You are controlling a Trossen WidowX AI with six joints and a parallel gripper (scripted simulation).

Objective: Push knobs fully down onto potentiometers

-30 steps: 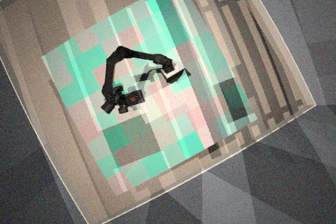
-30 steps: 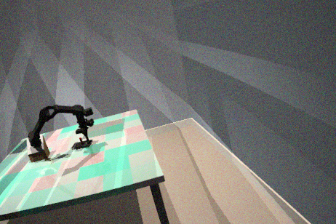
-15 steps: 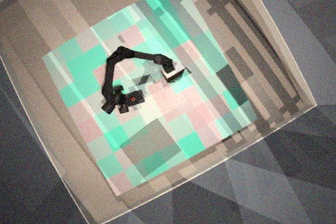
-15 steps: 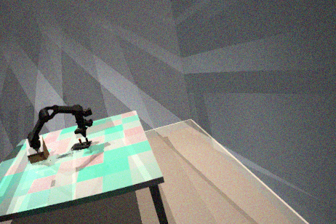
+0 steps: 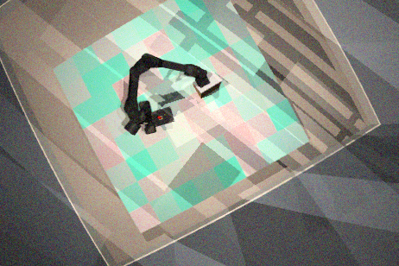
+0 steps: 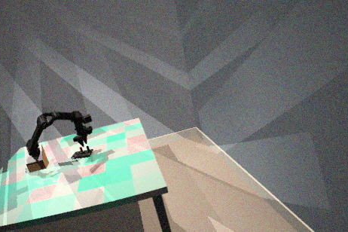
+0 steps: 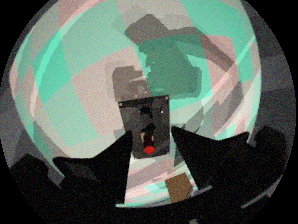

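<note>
The red knob is 40 mm behind my gripper tip, 20 mm to the left of it and 30 mm below it.
</note>
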